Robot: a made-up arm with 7 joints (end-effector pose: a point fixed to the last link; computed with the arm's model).
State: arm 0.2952 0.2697 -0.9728 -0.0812 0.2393 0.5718 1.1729
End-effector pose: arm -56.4 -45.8 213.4 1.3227 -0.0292 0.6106
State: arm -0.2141 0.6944 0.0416 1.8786 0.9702 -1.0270 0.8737
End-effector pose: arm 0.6 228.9 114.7 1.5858 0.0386 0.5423
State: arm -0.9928 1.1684 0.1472 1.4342 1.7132 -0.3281 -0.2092
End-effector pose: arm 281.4 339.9 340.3 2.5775 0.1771 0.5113
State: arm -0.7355 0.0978 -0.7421 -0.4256 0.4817 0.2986 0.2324
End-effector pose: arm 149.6 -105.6 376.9 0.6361 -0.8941 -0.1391
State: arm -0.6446 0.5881 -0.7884 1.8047 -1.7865 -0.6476 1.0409
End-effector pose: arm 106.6 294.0 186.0 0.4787 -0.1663 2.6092
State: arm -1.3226 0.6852 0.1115 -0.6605 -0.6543 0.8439 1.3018
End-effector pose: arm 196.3 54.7 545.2 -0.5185 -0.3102 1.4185
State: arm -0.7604 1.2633 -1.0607 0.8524 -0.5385 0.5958 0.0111
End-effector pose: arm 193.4 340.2 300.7 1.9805 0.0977 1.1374
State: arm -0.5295 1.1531 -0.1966 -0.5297 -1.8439 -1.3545 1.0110
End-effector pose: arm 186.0 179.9 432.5 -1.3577 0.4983 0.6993
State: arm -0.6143 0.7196 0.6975 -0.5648 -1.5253 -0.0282 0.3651
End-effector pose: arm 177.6 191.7 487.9 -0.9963 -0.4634 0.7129
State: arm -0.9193 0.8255 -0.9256 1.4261 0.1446 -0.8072 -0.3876
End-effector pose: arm 284.9 210.5 221.1 1.5861 0.4187 -0.2629
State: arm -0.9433 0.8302 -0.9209 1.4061 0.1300 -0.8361 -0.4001
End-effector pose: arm 293.1 204.3 230.8 1.5618 0.3782 -0.3106
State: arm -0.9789 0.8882 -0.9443 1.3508 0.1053 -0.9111 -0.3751
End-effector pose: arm 299.0 205.4 255.9 1.5677 0.2817 -0.3870
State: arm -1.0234 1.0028 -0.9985 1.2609 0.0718 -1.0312 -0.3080
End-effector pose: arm 296.7 213.8 294.4 1.6061 0.1471 -0.4938
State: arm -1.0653 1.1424 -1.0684 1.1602 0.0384 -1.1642 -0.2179
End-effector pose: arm 283.1 225.2 333.9 1.6525 0.0261 -0.6090
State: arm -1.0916 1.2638 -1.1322 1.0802 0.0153 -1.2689 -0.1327
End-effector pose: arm 264.4 236.0 361.9 1.6823 -0.0491 -0.6912
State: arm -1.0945 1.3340 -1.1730 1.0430 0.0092 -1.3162 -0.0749
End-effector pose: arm 250.1 244.7 373.3 1.6932 -0.0729 -0.7135
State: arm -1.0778 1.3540 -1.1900 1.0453 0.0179 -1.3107 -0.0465
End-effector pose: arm 243.2 251.7 371.3 1.6976 -0.0572 -0.6867
